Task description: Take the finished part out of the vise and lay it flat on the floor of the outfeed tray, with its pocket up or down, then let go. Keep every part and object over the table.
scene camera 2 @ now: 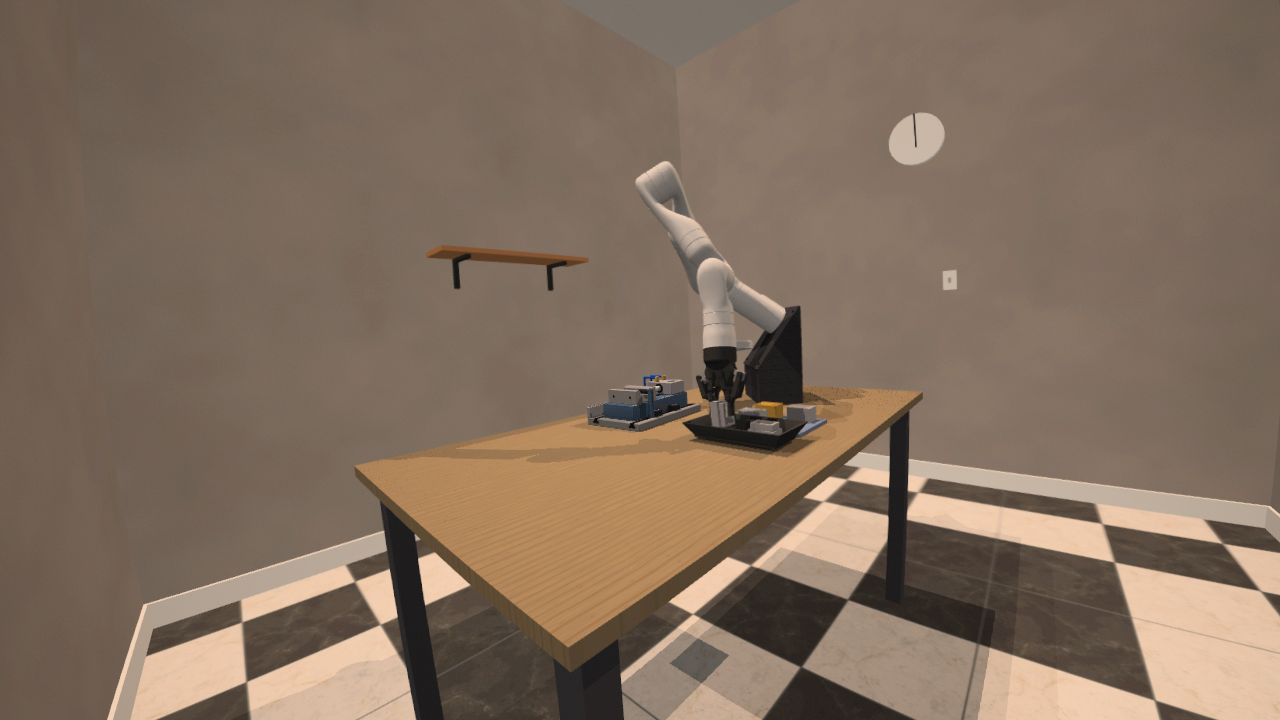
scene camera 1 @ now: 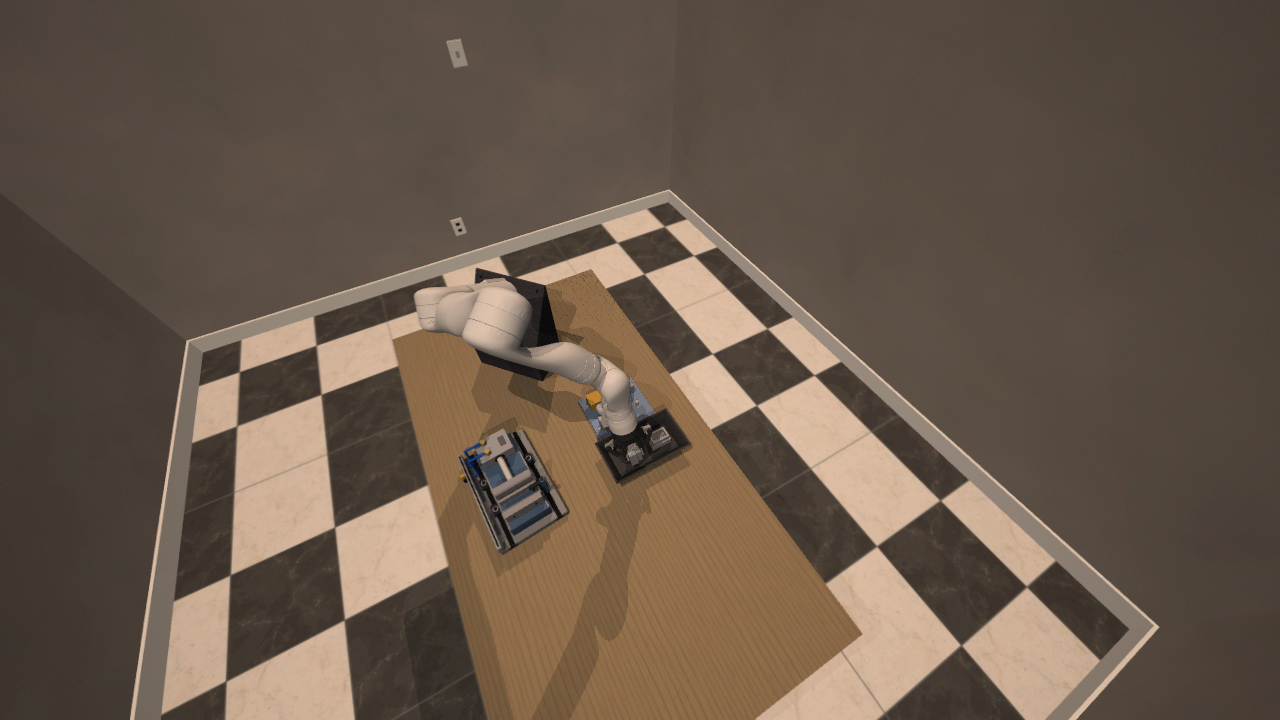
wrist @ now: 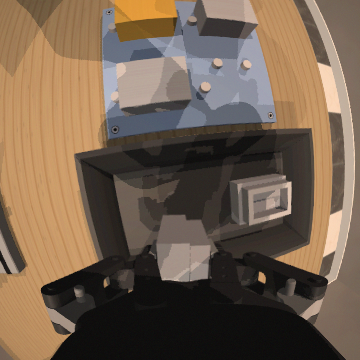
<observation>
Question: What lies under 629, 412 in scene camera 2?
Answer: A vise.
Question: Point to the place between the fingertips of my gripper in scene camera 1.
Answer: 634, 455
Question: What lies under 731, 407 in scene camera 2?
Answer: My gripper.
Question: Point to a vise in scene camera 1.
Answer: At 542, 510
</observation>
